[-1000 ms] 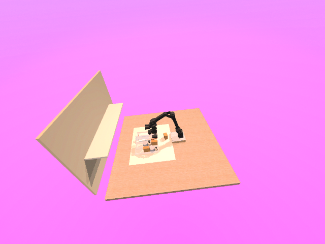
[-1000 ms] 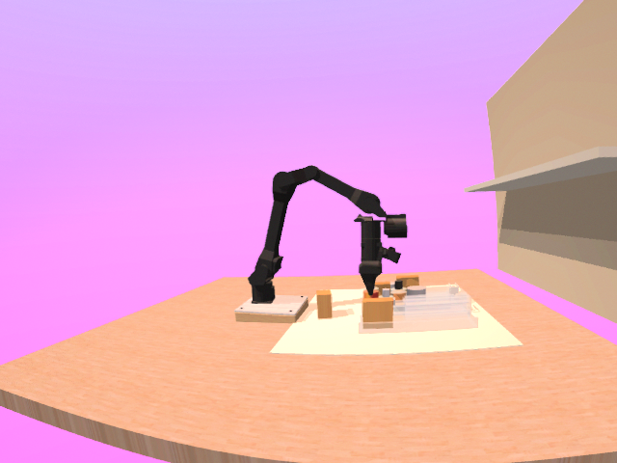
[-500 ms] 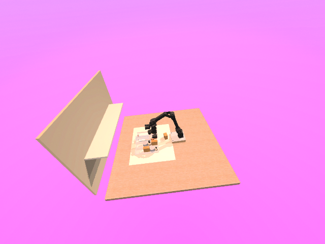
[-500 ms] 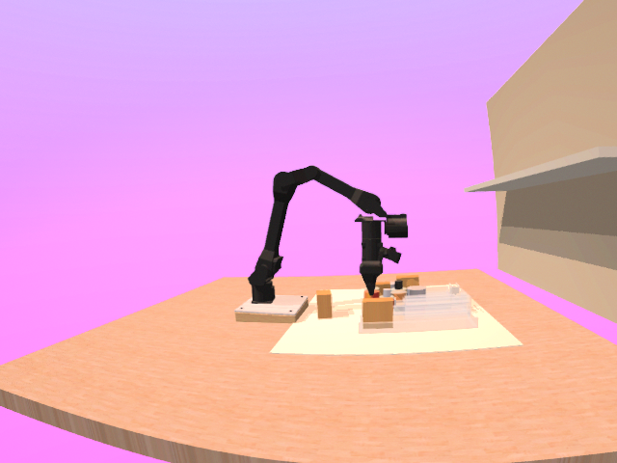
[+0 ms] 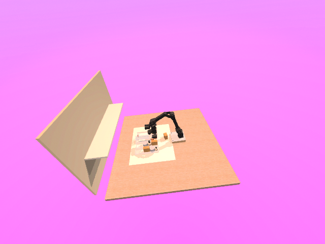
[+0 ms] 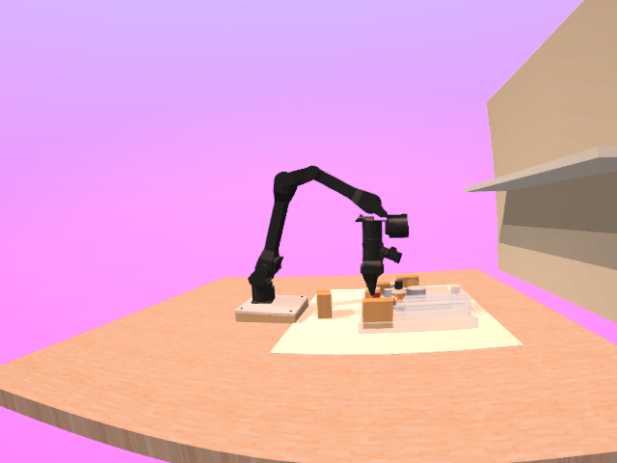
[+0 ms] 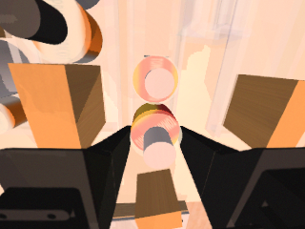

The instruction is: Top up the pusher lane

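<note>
My gripper tip is now 140 mm past the block, 10 mm to the right of it and 20 mm above it. The rest, counted from my gripper tip: shelf (500 mm ahead, 50 mm to the right, 310 mm above); clear lane rack (140 mm ahead, 50 mm to the right, 40 mm below).
</note>
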